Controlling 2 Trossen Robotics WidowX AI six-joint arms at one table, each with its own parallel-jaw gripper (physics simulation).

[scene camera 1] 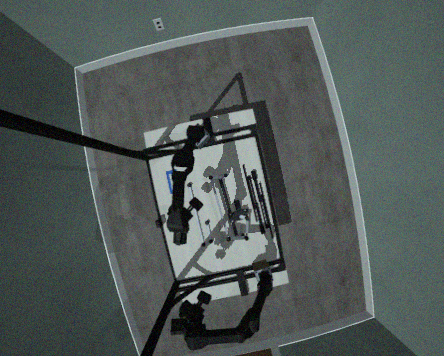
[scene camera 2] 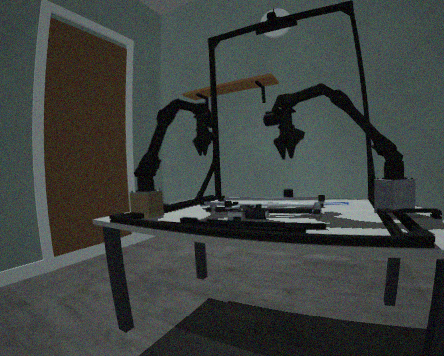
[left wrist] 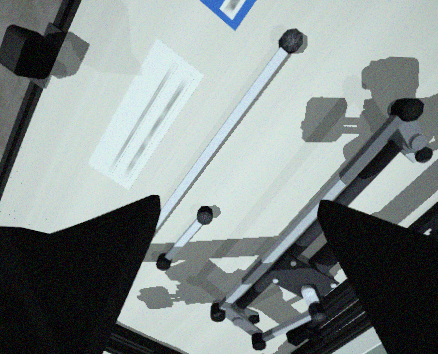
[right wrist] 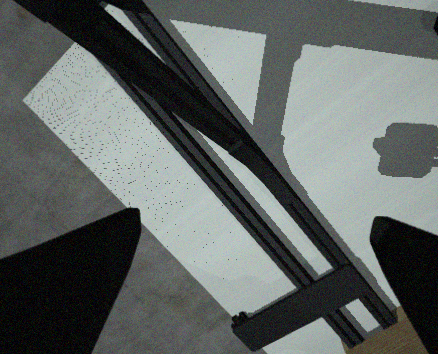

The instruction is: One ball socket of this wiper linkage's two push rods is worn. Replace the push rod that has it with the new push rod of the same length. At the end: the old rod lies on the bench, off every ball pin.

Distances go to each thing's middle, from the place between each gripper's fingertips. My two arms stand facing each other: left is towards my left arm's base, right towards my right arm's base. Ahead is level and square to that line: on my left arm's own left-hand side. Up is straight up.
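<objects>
My right hand is 26 cm above the white card [left wrist: 164, 83], and it is also 4 cm short of the card and 41 cm to the right of it. The wiper linkage [scene camera 2: 240, 212] is 22 cm below my right hand, 37 cm ahead of it and 34 cm to the left of it.
My left hand is 210 mm above the white card, 40 mm to the left of it and 120 mm past it. From this left hand I find the wiper linkage 180 mm below, 210 mm ahead and 100 mm to the right.
</objects>
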